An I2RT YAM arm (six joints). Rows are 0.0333 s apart.
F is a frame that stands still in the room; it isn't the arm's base.
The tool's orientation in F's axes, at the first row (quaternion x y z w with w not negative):
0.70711, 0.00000, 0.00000, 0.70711
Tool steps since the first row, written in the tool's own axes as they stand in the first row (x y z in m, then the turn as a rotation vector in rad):
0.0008, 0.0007, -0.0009, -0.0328, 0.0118, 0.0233
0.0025, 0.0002, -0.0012, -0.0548, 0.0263, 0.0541
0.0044, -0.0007, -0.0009, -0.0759, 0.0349, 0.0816
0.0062, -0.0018, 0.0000, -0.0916, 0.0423, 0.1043
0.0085, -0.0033, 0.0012, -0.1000, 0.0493, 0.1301
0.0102, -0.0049, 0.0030, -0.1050, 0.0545, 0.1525
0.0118, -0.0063, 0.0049, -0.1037, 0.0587, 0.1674
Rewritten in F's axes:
0.0008, 0.0009, 0.0007, -0.0328, -0.0233, 0.0118
0.0025, 0.0012, 0.0002, -0.0548, -0.0541, 0.0263
0.0044, 0.0009, -0.0007, -0.0759, -0.0816, 0.0349
0.0062, 0.0000, -0.0018, -0.0916, -0.1043, 0.0423
0.0085, -0.0012, -0.0033, -0.1000, -0.1301, 0.0493
0.0102, -0.0030, -0.0049, -0.1050, -0.1525, 0.0545
0.0118, -0.0049, -0.0063, -0.1037, -0.1674, 0.0587

